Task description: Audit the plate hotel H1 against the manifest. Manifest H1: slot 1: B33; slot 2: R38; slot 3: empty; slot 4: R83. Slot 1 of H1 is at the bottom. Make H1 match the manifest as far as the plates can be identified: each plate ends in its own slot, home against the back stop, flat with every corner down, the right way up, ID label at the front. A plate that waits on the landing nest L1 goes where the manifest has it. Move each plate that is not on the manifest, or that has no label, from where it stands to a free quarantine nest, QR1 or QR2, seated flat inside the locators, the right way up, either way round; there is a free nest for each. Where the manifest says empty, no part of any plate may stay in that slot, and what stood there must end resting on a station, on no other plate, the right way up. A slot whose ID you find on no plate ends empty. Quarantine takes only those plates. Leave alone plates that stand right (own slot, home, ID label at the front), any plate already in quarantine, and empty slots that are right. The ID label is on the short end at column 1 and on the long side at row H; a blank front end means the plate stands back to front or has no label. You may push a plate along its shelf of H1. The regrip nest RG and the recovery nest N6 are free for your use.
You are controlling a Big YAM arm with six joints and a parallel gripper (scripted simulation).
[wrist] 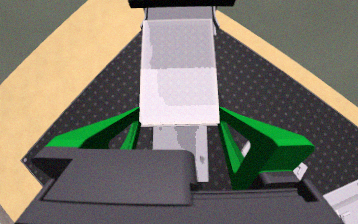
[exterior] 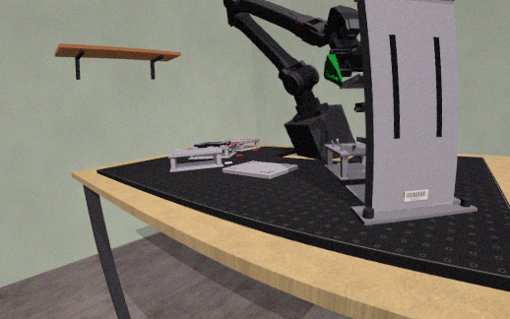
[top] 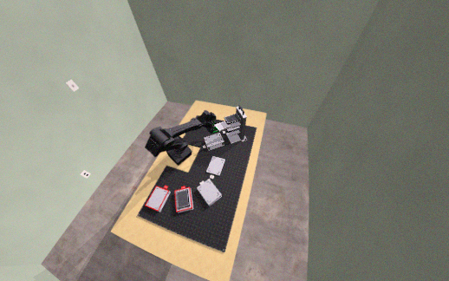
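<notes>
Right now my hand is 5 cm short of the pale plate and 3 cm to the right of it. Also, from my hand: dark plate 13 cm ahead, 7 cm to the left, 6 cm below; H1 tag 4 cm ahead, 13 cm to the left, 21 cm below; grey back panel 21 cm ahead, 10 cm to the left, 6 cm below.
</notes>
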